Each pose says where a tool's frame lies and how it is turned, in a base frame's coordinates. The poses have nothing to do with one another.
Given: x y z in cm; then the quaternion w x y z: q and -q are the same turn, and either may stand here.
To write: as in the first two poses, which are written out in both.
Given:
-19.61 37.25 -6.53 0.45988 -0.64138 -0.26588 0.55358
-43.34 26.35 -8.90 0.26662 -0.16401 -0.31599 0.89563
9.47 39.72 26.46 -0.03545 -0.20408 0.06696 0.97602
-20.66 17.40 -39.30 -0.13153 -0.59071 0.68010 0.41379
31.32 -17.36 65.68 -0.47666 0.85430 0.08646 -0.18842
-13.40 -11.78 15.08 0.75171 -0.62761 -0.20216 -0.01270
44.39 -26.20 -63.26 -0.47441 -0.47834 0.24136 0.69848
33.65 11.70 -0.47 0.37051 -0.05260 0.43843 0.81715
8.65 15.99 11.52 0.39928 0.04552 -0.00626 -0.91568
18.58 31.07 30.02 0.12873 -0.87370 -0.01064 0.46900
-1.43 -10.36 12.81 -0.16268 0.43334 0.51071 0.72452
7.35 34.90 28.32 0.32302 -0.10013 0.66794 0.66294
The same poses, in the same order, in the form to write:
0.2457 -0.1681 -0.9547 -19.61; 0.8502 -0.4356 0.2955 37.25; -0.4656 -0.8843 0.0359 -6.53; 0 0 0 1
-0.8040 -0.3739 -0.4623 -43.34; 0.5812 -0.6581 -0.4786 26.35; -0.1253 -0.6535 0.7465 -8.90; 0 0 0 1
-0.9142 0.0419 -0.4031 9.47; -0.0965 -0.9885 0.1162 39.72; -0.3936 0.1452 0.9077 26.46; 0 0 0 1
-0.2675 -0.6946 -0.6678 -20.66; -0.9123 -0.0403 0.4074 17.40; -0.3100 0.7182 -0.6230 -39.30; 0 0 0 1
0.9140 -0.0319 -0.4044 31.32; 0.3273 -0.5306 0.7818 -17.36; -0.2395 -0.8470 -0.4746 65.68; 0 0 0 1
0.9179 0.2729 -0.2880 -13.40; 0.2347 0.2119 0.9487 -11.78; 0.3199 -0.9384 0.1305 15.08; 0 0 0 1
-0.0923 0.4318 -0.8972 44.39; -0.8936 -0.4334 -0.1167 -26.20; -0.4392 0.7910 0.4259 -63.26; 0 0 0 1
-0.7199 -0.6516 0.2389 33.65; 0.5594 -0.3410 0.7555 11.70; -0.4108 0.6775 0.6100 -0.47; 0 0 0 1
-0.6770 0.7307 -0.0884 8.65; -0.7318 -0.6811 -0.0249 15.99; -0.0784 0.0478 0.9958 11.52; 0 0 0 1
0.5599 -0.1022 -0.8223 18.58; 0.1393 -0.9666 0.2150 31.07; -0.8168 -0.2349 -0.5269 30.02; 0 0 0 1
-0.5715 0.6784 0.4618 -1.43; 0.2069 -0.4254 0.8810 -10.36; 0.7941 0.5990 0.1028 12.81; 0 0 0 1
-0.7713 -0.5620 0.2988 7.35; 0.2945 0.1010 0.9503 34.90; -0.5643 0.8209 0.0877 28.32; 0 0 0 1

